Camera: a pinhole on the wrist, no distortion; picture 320 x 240 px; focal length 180.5 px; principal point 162.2 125.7 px. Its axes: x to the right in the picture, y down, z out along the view. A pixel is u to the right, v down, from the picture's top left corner.
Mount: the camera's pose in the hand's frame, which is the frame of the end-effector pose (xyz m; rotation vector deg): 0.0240 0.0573 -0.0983 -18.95 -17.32 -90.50
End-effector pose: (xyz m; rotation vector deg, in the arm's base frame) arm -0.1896 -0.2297 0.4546 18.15 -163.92 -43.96
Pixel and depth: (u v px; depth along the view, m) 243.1 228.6 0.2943
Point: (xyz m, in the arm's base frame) -0.4316 -0.1339 0.3073
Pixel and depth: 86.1 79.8 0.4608
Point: -0.2360 0.2634 0.4459
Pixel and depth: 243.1 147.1 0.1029
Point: -0.2375 -0.1858 0.4740
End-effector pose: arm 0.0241 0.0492 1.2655 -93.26 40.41 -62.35
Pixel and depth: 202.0 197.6 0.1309
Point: 0.0919 -0.0292 1.2116
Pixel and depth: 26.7 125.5 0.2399
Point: 0.1052 -0.0589 0.9724
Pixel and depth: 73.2 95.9 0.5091
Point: 0.2839 0.0427 0.7668
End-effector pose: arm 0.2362 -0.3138 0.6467 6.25 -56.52 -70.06
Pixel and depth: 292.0 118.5 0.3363
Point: 0.0036 -0.2084 0.8189
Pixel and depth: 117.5 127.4 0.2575
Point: 0.3175 -0.2099 0.8554
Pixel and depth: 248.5 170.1 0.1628
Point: 0.2159 -0.3149 0.7601
